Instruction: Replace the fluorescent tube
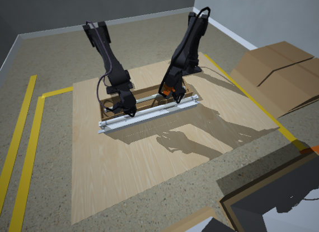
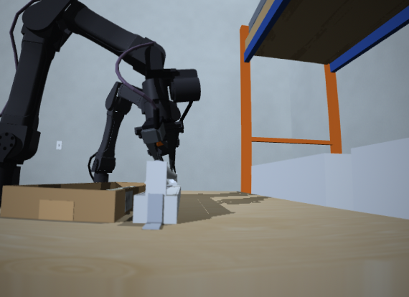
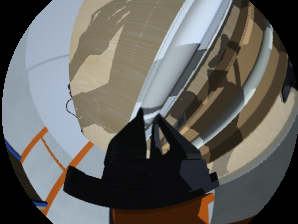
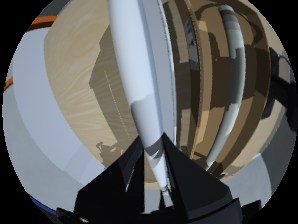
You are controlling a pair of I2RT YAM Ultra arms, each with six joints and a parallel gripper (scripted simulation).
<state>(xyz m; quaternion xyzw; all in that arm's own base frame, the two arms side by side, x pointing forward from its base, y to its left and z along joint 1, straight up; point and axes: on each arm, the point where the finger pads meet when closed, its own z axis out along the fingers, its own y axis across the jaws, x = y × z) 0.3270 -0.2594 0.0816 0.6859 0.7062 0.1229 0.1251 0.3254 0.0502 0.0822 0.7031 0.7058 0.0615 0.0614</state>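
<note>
The LED tube lies 12 cm to the left of my right hand and 1 cm below it. The rest, counted from my right hand: brown carton 14 cm behind, 12 cm to the left, 6 cm below; white fixture 12 cm to the left, 3 cm below; old fluorescent tube 14 cm behind, 12 cm to the left, 6 cm below.
</note>
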